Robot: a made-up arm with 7 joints.
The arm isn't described. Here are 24 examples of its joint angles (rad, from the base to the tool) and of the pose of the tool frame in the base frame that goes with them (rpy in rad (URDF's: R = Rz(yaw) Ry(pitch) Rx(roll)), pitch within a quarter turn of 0, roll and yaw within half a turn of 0; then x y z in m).
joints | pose
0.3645 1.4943 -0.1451 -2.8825 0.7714 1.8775 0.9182 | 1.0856 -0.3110 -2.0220 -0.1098 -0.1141 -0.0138
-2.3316 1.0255 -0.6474 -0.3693 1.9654 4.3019 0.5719 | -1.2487 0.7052 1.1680 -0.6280 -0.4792 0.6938
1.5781 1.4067 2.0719 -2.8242 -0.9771 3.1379 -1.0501 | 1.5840 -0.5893 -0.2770 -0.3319 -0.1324 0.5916
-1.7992 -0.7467 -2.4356 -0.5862 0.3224 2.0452 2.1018 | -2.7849 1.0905 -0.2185 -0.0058 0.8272 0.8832
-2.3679 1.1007 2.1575 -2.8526 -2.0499 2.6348 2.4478 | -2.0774 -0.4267 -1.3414 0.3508 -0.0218 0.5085
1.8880 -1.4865 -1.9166 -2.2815 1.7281 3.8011 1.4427 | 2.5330 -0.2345 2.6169 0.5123 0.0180 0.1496
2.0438 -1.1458 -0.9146 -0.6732 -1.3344 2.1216 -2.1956 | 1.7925 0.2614 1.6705 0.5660 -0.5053 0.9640
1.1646 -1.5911 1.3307 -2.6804 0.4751 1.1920 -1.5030 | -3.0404 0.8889 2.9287 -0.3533 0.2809 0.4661
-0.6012 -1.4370 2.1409 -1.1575 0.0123 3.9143 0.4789 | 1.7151 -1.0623 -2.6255 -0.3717 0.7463 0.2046
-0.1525 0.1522 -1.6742 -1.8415 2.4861 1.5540 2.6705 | 0.8307 0.1070 0.9664 -0.1289 -0.6857 0.6894
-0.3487 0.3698 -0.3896 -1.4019 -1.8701 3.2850 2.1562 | -2.5134 -1.2814 -1.2538 0.6291 -0.4112 0.6658
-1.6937 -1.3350 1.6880 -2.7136 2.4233 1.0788 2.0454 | 2.0737 0.4116 2.8501 0.4475 -0.1465 0.2700
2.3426 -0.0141 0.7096 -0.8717 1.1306 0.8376 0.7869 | -2.3673 0.3025 -3.1018 -0.4739 -0.0033 1.1761
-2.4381 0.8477 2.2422 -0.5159 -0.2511 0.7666 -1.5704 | 2.4607 -0.6292 1.2687 -0.2439 -0.5487 1.1025
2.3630 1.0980 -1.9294 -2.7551 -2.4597 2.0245 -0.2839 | -0.6736 0.5634 -0.9152 0.4040 0.1459 0.4156
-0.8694 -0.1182 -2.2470 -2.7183 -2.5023 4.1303 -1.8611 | 2.4695 0.4721 1.2048 -0.3709 -0.0344 0.3079
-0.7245 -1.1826 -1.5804 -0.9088 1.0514 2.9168 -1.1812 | -1.1500 -0.4630 1.7713 -0.8675 0.1799 0.6203
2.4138 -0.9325 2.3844 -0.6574 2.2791 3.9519 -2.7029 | 1.5788 -0.6044 -0.4006 0.4061 -0.6970 0.6670
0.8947 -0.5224 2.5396 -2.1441 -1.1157 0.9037 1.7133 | 0.7883 -0.7210 -3.0216 -0.6199 -0.1488 0.2283
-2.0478 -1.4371 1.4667 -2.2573 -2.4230 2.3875 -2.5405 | 0.3606 -0.9719 2.0769 0.5529 -0.2214 0.4075
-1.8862 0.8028 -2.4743 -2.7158 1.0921 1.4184 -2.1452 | -2.9240 -0.7790 -2.7704 -0.1651 0.4029 0.5260
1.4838 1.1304 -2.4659 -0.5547 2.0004 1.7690 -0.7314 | 2.2408 -0.5985 1.9495 0.2538 0.7016 0.9924
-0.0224 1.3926 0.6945 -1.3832 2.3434 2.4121 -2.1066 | -1.6572 -0.3183 -0.6673 0.6384 0.3734 -0.0448
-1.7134 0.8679 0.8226 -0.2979 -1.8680 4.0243 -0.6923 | 0.7699 0.6904 0.5551 0.0334 -0.7051 0.8617
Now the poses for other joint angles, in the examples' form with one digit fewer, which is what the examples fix.
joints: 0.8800 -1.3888 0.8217 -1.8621 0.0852 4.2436 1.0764
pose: 0.764 -0.462 -0.889 -0.514 0.058 0.833
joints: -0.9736 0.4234 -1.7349 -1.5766 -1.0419 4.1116 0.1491
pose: 1.443 -0.159 -0.133 -0.395 -0.442 0.841
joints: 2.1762 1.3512 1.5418 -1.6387 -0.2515 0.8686 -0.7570
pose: -1.920 -0.386 -1.570 -0.783 -0.064 0.425
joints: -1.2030 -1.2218 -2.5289 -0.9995 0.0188 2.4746 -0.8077
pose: -2.899 -0.617 2.796 -0.584 0.732 0.265
